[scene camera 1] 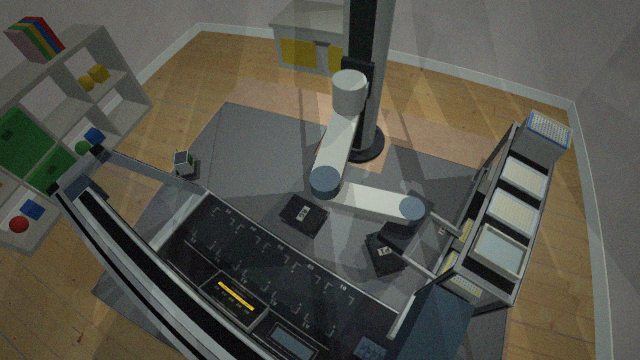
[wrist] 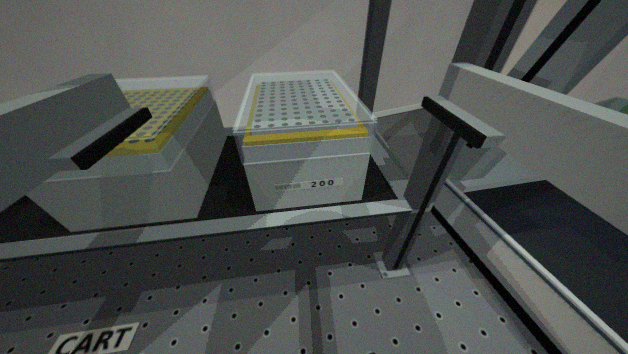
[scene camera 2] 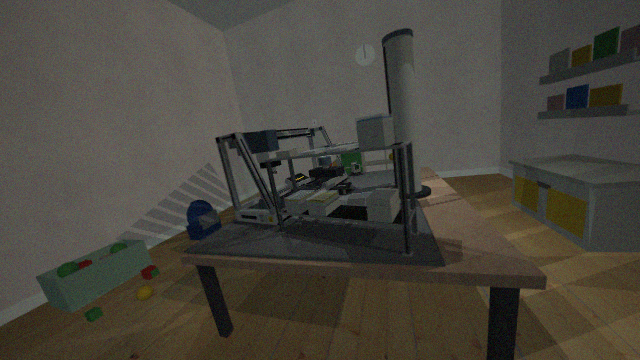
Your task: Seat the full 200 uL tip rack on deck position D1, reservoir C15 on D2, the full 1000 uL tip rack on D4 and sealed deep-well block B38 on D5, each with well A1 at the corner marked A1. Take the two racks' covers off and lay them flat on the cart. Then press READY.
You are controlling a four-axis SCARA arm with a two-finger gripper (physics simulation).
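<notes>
My gripper [scene camera 1: 446, 254] [wrist: 290, 90] is open and empty, its fingers reaching toward the cart's lower shelf. In the wrist view, a covered rack [wrist: 308, 175] labelled 200, with a yellow rim and a pale holed top, stands between and beyond the fingers. A second covered rack [wrist: 145, 200], with a yellow holed top, stands left, partly behind the left finger; its label does not show. On the cart's upper shelf are a tall blue-rimmed rack [scene camera 1: 549, 131] [scene camera 2: 375, 132], two pale plates [scene camera 1: 525, 177] [scene camera 1: 512, 212] and an open tray [scene camera 1: 500, 250]. Their labels are unreadable. The deck [scene camera 1: 220, 240] carries corner marks.
The cart's corner post [scene camera 2: 406, 215] [wrist: 425, 200] stands near the right finger in the wrist view. Pads marked P1 [scene camera 1: 384, 252] and RG [scene camera 1: 303, 215] lie between arm and deck. A white box [scene camera 2: 382, 205] stands on the lower shelf. A dark blue box [scene camera 1: 432, 320] overhangs the deck's end.
</notes>
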